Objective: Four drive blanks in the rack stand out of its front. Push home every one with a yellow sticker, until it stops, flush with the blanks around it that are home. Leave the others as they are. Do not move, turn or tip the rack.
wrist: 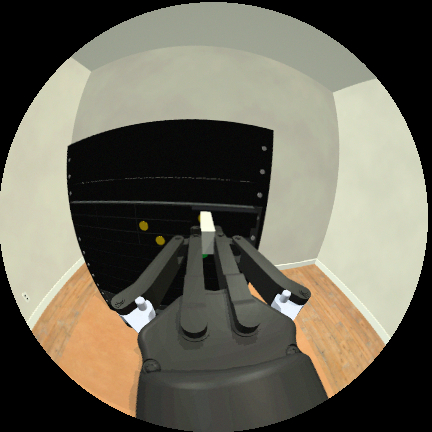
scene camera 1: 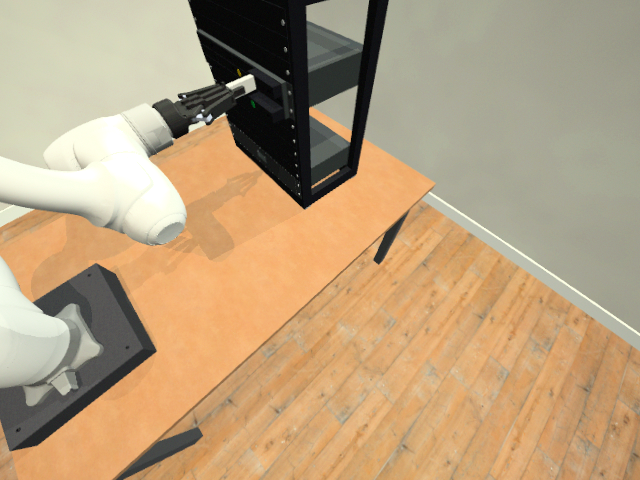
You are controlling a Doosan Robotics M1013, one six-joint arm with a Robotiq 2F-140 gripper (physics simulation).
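Observation:
The black rack point(scene camera 1: 299, 129) point(wrist: 170, 155) stands upright on the table. My gripper point(scene camera 1: 240, 86) point(wrist: 204, 220) is shut, with a pale block at its fingertips, in front of the upper right blank point(scene camera 1: 269, 85). The block's end is at or very near that blank's front; contact is unclear. That blank still stands out in the scene view. A yellow sticker point(wrist: 200, 218) shows partly behind the block. Below it, a blank point(scene camera 1: 269, 109) with a green sticker point(scene camera 1: 253, 103) point(wrist: 204, 255) stands out. Two yellow stickers, one upper point(wrist: 143, 226) and one lower point(wrist: 160, 240), show further left; their blanks' depth is unclear.
A thin ledge point(wrist: 125, 202) runs across the rack front above the stickers. The rack stands at the far part of the wooden table point(scene camera 1: 258, 289). The arm's dark base plate point(scene camera 1: 116, 330) is at the near left. A wall point(scene camera 1: 516, 129) is behind the rack.

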